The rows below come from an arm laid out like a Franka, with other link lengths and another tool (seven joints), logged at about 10 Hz.
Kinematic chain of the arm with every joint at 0, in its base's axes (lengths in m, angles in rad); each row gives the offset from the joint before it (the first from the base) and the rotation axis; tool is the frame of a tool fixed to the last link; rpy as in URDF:
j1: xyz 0 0 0.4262 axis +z
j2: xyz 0 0 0 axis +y
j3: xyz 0 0 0.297 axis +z
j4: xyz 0.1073 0 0 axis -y
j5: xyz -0.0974 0 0.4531 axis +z
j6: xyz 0 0 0 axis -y
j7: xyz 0.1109 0 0 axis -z
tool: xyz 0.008 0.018 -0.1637 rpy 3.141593 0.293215 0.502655
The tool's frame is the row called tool.
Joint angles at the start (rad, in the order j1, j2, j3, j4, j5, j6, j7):
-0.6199, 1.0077, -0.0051, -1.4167, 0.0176, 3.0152, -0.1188
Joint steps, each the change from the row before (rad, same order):
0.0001, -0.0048, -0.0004, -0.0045, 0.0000, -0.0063, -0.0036
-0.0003, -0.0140, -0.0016, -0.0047, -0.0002, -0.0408, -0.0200
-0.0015, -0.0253, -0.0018, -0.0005, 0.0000, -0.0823, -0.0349
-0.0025, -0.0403, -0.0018, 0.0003, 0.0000, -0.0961, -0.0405
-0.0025, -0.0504, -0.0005, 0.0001, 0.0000, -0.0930, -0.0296
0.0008, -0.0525, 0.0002, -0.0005, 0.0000, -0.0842, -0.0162
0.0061, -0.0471, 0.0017, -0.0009, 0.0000, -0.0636, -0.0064
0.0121, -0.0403, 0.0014, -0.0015, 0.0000, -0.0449, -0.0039
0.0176, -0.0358, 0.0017, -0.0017, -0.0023, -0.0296, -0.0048
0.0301, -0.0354, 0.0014, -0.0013, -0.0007, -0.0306, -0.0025
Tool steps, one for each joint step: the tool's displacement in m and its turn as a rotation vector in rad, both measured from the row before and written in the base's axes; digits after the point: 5 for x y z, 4 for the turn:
-0.00069, 0.00029, 0.00042, 0.0017, 0.0062, 0.0029
-0.00158, -0.00030, 0.00168, 0.0089, 0.0324, 0.0161
-0.00179, -0.00142, 0.00628, 0.0193, 0.0571, 0.0281
-0.00094, -0.00306, 0.01773, 0.0179, 0.0557, 0.0330
0.00043, -0.00299, 0.02763, 0.0163, 0.0408, 0.0246
0.00181, 0.00010, 0.03120, 0.0154, 0.0286, 0.0164
0.00460, 0.00504, 0.03003, 0.0102, 0.0141, 0.0137
0.00696, 0.00944, 0.02692, 0.0038, 0.0048, 0.0172
0.00959, 0.01365, 0.02533, -0.0042, -0.0026, 0.0249
0.01417, 0.02341, 0.02508, -0.0021, -0.0028, 0.0342

